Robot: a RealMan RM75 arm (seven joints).
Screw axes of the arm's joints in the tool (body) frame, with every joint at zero. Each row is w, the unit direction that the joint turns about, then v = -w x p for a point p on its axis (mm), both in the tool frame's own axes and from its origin. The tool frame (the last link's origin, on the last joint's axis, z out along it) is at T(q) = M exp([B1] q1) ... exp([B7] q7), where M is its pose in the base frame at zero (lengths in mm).
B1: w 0 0 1 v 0 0 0
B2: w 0 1 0 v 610 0 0
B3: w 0 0 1 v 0 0 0
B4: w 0 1 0 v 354 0 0
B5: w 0 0 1 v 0 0 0
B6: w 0 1 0 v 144 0 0
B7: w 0 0 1 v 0 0 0
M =
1 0 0 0
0 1 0 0
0 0 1 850.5
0 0 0 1
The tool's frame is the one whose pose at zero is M.
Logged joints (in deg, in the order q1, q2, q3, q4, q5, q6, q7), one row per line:
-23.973 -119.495 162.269 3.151 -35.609 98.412 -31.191
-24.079 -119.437 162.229 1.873 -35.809 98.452 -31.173
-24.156 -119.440 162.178 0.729 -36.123 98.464 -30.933
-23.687 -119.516 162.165 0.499 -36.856 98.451 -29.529
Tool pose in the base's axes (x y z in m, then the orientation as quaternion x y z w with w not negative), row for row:
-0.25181 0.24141 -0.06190 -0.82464 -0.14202 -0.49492 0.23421
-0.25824 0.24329 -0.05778 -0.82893 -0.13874 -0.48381 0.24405
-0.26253 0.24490 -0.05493 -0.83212 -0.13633 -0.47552 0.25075
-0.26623 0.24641 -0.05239 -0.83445 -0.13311 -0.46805 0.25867
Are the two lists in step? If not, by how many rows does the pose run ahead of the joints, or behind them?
The pose runs 1 row behind the joints: the pose in row i belongs to the joints in row i - 1.
